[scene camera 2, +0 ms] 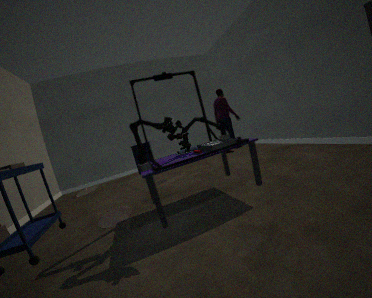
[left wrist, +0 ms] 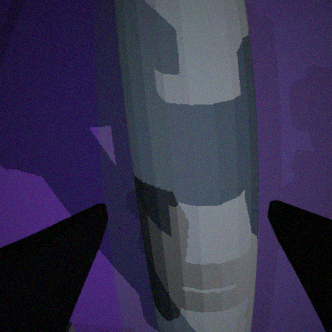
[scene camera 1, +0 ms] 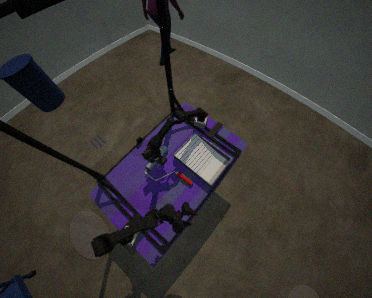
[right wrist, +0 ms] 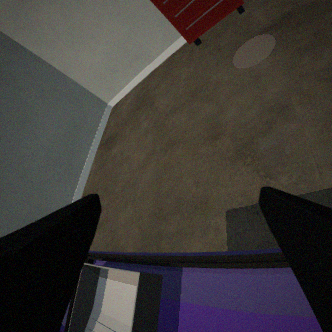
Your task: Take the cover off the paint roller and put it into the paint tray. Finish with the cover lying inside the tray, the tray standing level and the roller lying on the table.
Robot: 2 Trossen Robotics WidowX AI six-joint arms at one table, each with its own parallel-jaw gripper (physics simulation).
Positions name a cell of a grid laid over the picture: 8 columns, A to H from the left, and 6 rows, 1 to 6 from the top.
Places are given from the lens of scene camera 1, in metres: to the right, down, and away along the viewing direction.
white paint tray (scene camera 1: E4): 0.14, 0.08, 1.18
